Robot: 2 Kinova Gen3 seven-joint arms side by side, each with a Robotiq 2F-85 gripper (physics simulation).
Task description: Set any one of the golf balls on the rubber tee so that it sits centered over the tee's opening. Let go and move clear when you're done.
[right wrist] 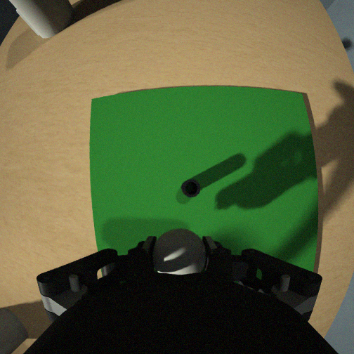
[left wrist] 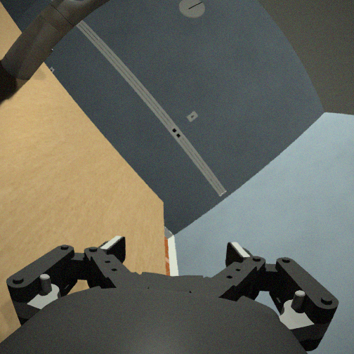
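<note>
The black rubber tee (right wrist: pixel 191 188) stands upright on the green mat (right wrist: pixel 145 135) in the right wrist view, its round opening facing up and uncovered. My right gripper (right wrist: pixel 178 246) is shut on a golf ball (right wrist: pixel 180 252), which looks grey in shadow. The ball is held above the mat, nearer the bottom of the view than the tee, and apart from it in this view. My left gripper (left wrist: pixel 175 251) is open and empty, out past the table's edge in the left wrist view.
The wooden table (left wrist: pixel 75 165) (right wrist: pixel 200 45) lies around the mat. A grey arm part (left wrist: pixel 37 42) shows at the left wrist view's upper left. A grey cylindrical part (right wrist: pixel 42 15) shows at the right wrist view's upper left. Arm shadows fall on the mat's right side.
</note>
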